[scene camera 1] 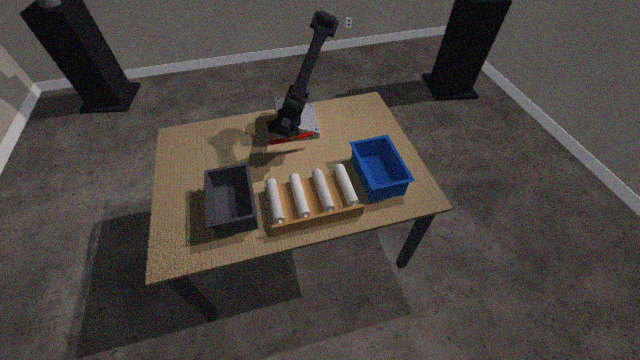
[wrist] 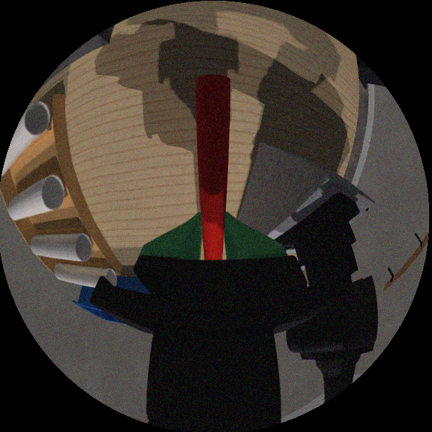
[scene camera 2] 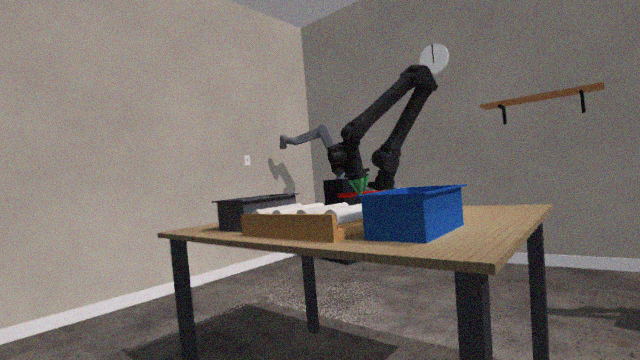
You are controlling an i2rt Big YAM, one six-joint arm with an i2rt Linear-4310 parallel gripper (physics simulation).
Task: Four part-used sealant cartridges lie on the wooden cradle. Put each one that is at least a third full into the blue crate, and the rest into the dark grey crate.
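Places are measured from the arm's base along level axes (x ahead, y left, z up), in metres.
Pixels of known places: gripper, fingertip midpoint: [scene camera 1: 292, 138]; arm's base at its link origin: [scene camera 2: 382, 189].
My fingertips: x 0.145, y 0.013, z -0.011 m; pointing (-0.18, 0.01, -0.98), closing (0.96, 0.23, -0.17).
For each thing: its top centre in the pictures, then the offset to it from my fingertips. Level surfaces: height alone.
- blue crate at its top centre: [scene camera 2: 413, 189] [scene camera 1: 380, 160] 0.202 m ahead, 0.406 m left, 0.028 m up
- dark grey crate at its top centre: [scene camera 2: 257, 197] [scene camera 1: 229, 192] 0.333 m ahead, 0.272 m right, 0.028 m up
- wooden table at its surface level: 0.092 m down
Several white cartridges [scene camera 1: 275, 200] [scene camera 1: 300, 195] [scene camera 1: 323, 189] [scene camera 1: 346, 184] [scene camera 2: 348, 214] [wrist: 52, 192] lie side by side on the wooden cradle [scene camera 1: 320, 218] [scene camera 2: 290, 226]. Their fill levels cannot be told. The blue crate [scene camera 1: 387, 192] [scene camera 2: 394, 220] stands right of the cradle in scene camera 1, and the dark grey crate [scene camera 1: 232, 226] [scene camera 2: 231, 216] stands left of it. My gripper [scene camera 2: 359, 186] [wrist: 212, 217] is shut on a red rod [scene camera 1: 291, 138] [wrist: 213, 200], held above the table behind the cradle. In scene camera 1 the fingertips are hidden by the arm.
The arm's base plate [scene camera 1: 311, 119] is at the table's back edge, close behind the gripper. The wooden table [scene camera 1: 200, 260] [scene camera 2: 510, 235] carries both crates and the cradle. Two dark pillars [scene camera 1: 82, 55] [scene camera 1: 465, 50] stand on the floor beyond the table.
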